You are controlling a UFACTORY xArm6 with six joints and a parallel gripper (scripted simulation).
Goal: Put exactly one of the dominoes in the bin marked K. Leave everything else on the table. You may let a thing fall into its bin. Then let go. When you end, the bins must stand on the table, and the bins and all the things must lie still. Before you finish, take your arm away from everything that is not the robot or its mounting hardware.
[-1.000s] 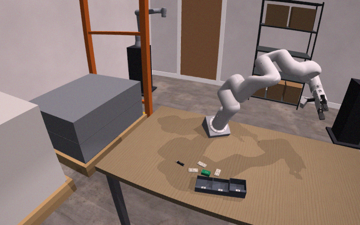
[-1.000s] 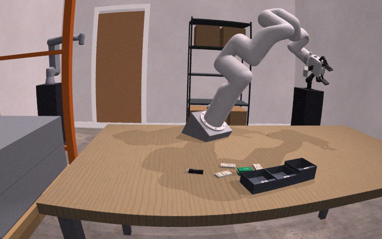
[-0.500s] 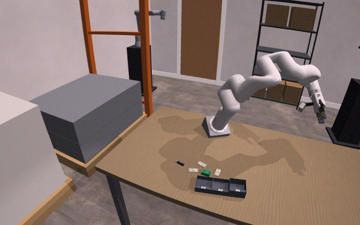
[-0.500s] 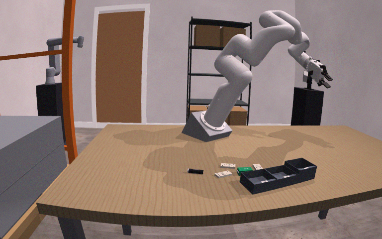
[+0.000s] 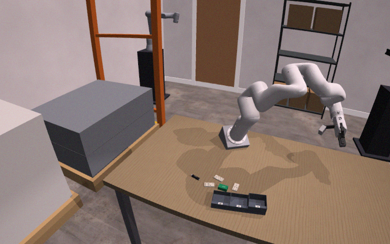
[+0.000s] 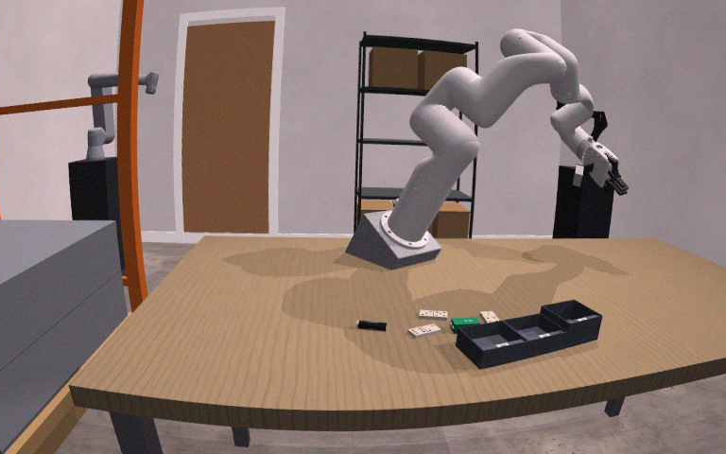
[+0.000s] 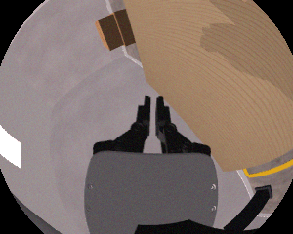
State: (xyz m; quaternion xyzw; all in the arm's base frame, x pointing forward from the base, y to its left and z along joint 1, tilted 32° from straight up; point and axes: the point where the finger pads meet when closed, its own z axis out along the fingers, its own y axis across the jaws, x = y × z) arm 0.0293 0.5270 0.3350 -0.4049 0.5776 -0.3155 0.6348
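My gripper is now 29 cm short of the green block, 59 cm to the left of it and 21 cm above it. Round my hand: black cylinder 27 cm ahead, 74 cm to the right, 21 cm below.
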